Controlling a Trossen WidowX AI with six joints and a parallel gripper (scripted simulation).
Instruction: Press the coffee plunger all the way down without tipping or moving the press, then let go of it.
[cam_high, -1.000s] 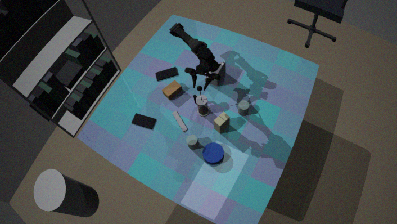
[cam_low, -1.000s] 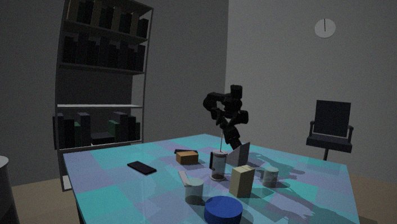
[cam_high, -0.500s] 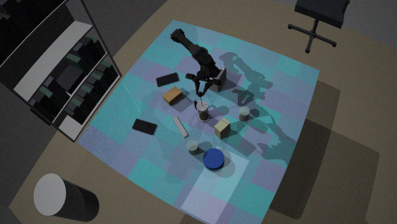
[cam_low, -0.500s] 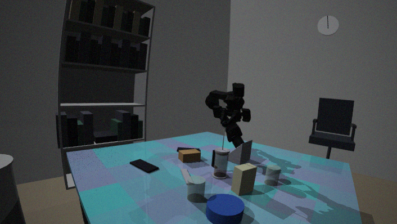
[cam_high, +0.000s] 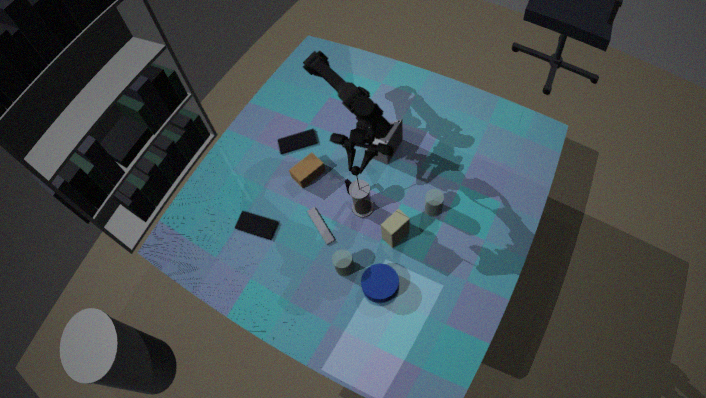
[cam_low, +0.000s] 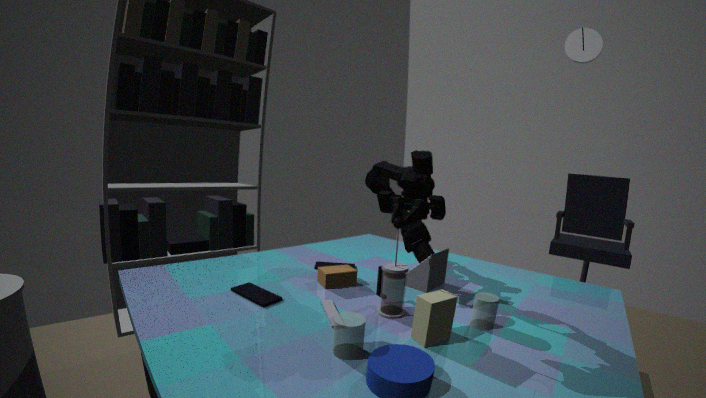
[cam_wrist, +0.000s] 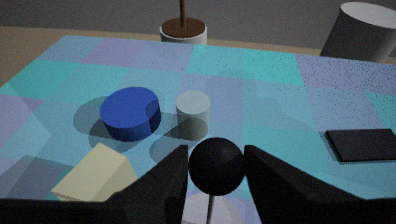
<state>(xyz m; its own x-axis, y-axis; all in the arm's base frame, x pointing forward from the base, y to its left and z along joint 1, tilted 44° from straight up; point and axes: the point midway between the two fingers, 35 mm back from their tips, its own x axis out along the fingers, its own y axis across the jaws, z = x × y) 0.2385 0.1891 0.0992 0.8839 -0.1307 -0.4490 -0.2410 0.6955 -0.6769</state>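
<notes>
Now: the coffee press 10 mm behind my gripper tip, 20 mm to the right of it and 130 mm below it. Round my gripper tip: orange box (30 mm behind, 250 mm to the right, 230 mm below).
</notes>
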